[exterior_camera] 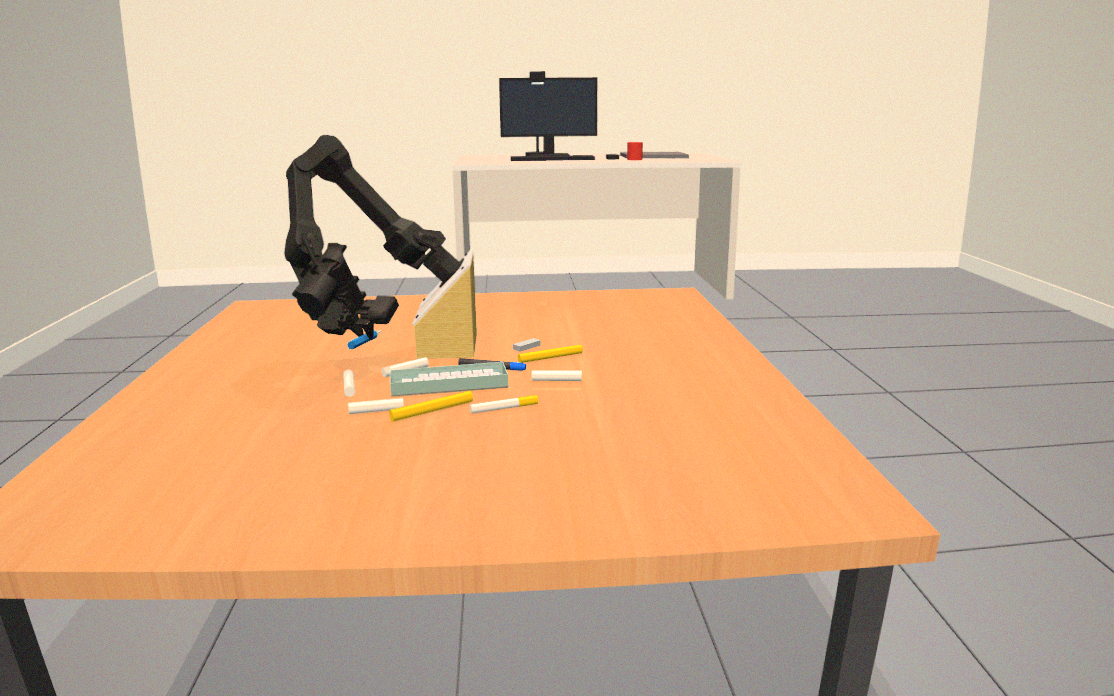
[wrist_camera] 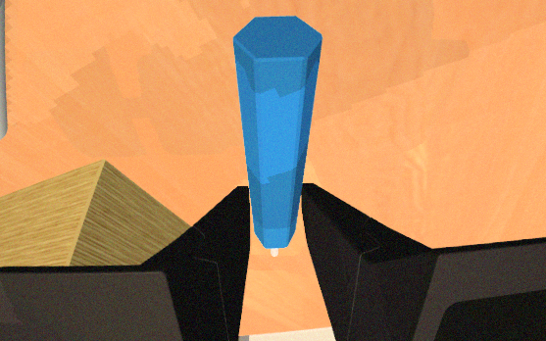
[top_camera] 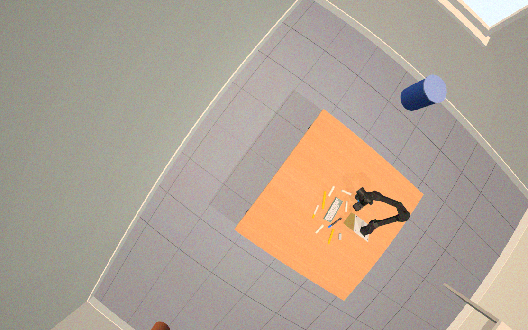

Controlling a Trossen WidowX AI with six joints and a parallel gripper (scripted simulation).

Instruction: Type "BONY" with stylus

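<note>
Now: the blue stylus 2 cm behind my gripper tip. The rest, counted from my gripper tip: blue-capped dark pen: 4 cm ahead, 29 cm to the left, 4 cm below; then N key: 13 cm ahead, 15 cm to the left, 4 cm below; then D key: 15 cm ahead, 14 cm to the left, 4 cm below.
</note>
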